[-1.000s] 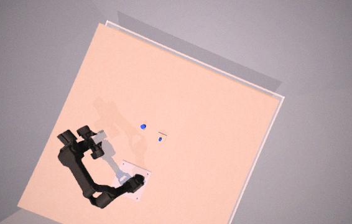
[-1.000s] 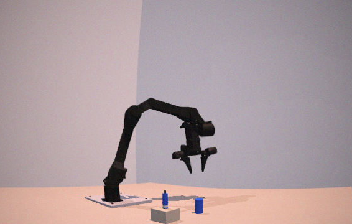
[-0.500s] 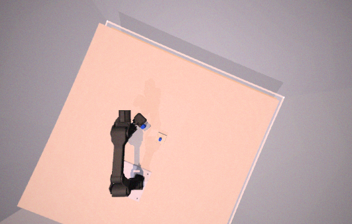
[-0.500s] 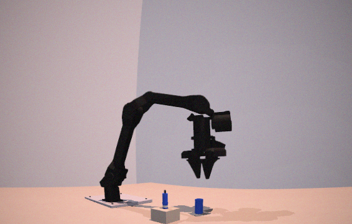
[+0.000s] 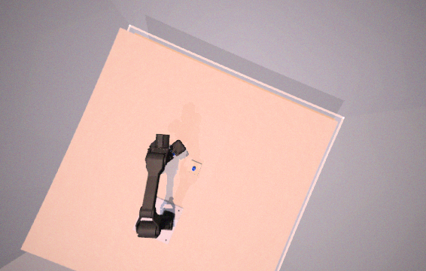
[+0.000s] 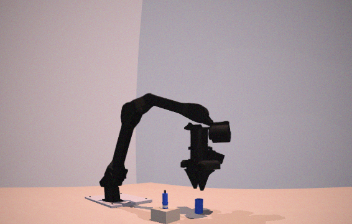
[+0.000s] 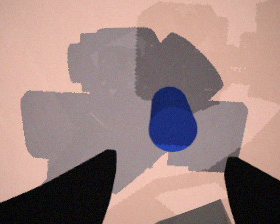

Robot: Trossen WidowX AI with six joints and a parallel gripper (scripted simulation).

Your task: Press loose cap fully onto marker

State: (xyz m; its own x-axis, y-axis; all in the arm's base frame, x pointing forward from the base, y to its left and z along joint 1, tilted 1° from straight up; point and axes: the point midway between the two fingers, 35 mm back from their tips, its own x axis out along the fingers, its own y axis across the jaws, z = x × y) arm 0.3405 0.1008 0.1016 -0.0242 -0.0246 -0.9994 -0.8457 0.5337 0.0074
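Now: the blue cap 60 mm below my gripper tip. Round my gripper tip: holder block: 30 mm behind, 140 mm to the right, 70 mm below.
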